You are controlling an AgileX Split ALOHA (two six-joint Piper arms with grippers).
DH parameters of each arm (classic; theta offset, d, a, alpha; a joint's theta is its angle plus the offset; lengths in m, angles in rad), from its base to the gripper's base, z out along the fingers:
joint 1: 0 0.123 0 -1.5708
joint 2: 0.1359 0 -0.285 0
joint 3: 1.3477 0 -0.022 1.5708
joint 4: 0 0.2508 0 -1.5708
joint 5: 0 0 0.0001 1.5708
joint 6: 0 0.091 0 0
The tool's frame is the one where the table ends.
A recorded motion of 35 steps. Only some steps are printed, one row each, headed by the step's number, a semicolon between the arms.
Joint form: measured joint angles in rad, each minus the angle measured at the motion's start. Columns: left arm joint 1, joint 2, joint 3, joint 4, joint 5, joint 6; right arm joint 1, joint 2, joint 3, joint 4, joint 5, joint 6.
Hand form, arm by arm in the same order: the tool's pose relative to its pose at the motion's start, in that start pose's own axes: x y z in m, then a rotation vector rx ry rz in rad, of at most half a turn. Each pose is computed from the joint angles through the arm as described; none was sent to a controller.
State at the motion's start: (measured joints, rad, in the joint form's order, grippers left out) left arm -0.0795 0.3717 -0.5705 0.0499 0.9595 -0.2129; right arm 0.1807 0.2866 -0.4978 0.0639 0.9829 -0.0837
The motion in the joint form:
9: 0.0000 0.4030 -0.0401 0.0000 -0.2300 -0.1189; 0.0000 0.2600 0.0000 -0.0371 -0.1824 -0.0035
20: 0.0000 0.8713 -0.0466 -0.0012 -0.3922 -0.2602; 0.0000 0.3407 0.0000 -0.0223 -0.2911 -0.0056
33: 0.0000 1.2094 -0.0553 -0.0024 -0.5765 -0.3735; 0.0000 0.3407 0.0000 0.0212 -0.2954 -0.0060
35: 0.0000 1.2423 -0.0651 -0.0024 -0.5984 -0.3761; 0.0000 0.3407 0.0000 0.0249 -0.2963 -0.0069
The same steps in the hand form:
9: -0.0416 -0.0115 0.0724 -0.0241 0.1309 -0.1053; -0.0273 -0.0067 0.0426 0.0293 0.0802 -0.0175
20: -0.0290 -0.0141 0.1752 -0.1176 0.4173 -0.2294; -0.0382 -0.0074 0.0578 0.0239 0.0514 -0.0070
33: 0.0036 -0.0117 0.2470 -0.1851 0.5504 -0.3311; -0.0389 -0.0049 0.0579 -0.0024 0.0443 0.0267
35: 0.0049 -0.0119 0.2545 -0.1853 0.5518 -0.3335; -0.0390 -0.0047 0.0579 -0.0046 0.0432 0.0287

